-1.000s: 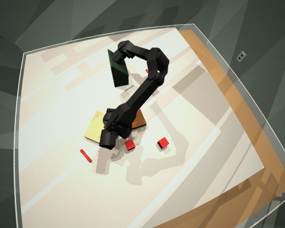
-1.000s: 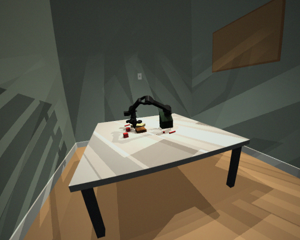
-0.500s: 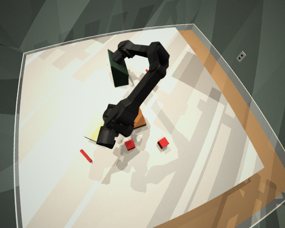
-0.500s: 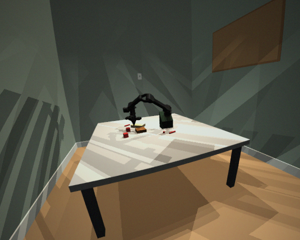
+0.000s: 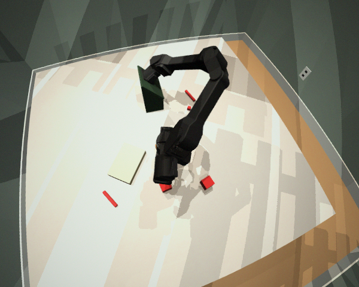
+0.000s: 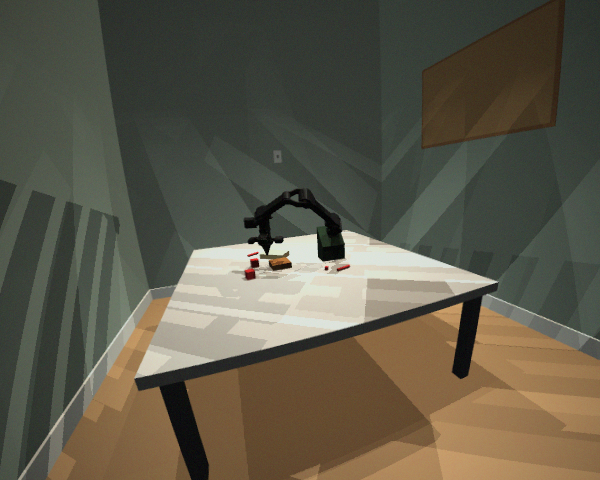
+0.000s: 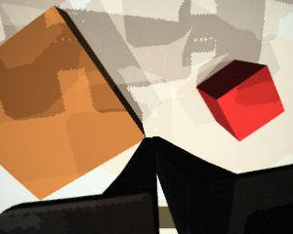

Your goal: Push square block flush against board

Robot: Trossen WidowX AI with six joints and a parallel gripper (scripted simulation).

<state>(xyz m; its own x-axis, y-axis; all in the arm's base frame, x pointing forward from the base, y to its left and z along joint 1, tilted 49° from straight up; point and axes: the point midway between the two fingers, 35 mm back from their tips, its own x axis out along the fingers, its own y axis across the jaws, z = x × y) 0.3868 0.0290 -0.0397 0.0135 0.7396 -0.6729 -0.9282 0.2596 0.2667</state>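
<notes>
My gripper tip is 60 mm past the orange square block, 30 mm to the right of it and 50 mm above it. Also, from my gripper tip: small red bit 270 mm behind, 190 mm to the left, 50 mm below; then pale yellow board 60 mm behind, 150 mm to the right, 50 mm below.
</notes>
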